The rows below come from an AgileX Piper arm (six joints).
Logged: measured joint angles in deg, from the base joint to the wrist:
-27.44, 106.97, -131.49, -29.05, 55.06, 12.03
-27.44, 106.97, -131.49, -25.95, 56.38, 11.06
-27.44, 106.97, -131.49, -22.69, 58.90, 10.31
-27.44, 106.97, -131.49, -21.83, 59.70, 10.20
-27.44, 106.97, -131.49, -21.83, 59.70, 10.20
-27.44, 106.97, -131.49, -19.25, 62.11, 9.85
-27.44, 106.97, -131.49, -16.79, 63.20, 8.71
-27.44, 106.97, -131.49, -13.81, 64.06, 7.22
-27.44, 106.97, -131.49, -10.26, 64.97, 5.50
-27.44, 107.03, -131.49, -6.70, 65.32, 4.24
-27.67, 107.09, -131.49, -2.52, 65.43, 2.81
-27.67, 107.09, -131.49, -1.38, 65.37, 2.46
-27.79, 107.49, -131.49, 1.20, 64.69, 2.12
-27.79, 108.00, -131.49, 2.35, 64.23, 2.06
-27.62, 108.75, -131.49, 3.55, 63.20, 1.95
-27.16, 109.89, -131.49, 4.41, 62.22, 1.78
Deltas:
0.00, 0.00, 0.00, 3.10, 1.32, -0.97
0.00, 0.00, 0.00, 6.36, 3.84, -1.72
0.00, 0.00, 0.00, 7.22, 4.64, -1.83
0.00, 0.00, 0.00, 7.22, 4.64, -1.83
0.00, 0.00, 0.00, 9.80, 7.05, -2.18
0.00, 0.00, 0.00, 12.26, 8.14, -3.32
0.00, 0.00, 0.00, 15.24, 9.00, -4.81
0.00, 0.00, 0.00, 18.79, 9.91, -6.53
0.00, 0.06, 0.00, 22.35, 10.26, -7.79
-0.23, 0.12, 0.00, 26.53, 10.37, -9.22
-0.23, 0.12, 0.00, 27.67, 10.31, -9.57
-0.35, 0.52, 0.00, 30.25, 9.63, -9.91
-0.35, 1.03, 0.00, 31.40, 9.17, -9.97
-0.18, 1.78, 0.00, 32.60, 8.14, -10.08
0.28, 2.92, 0.00, 33.46, 7.16, -10.25

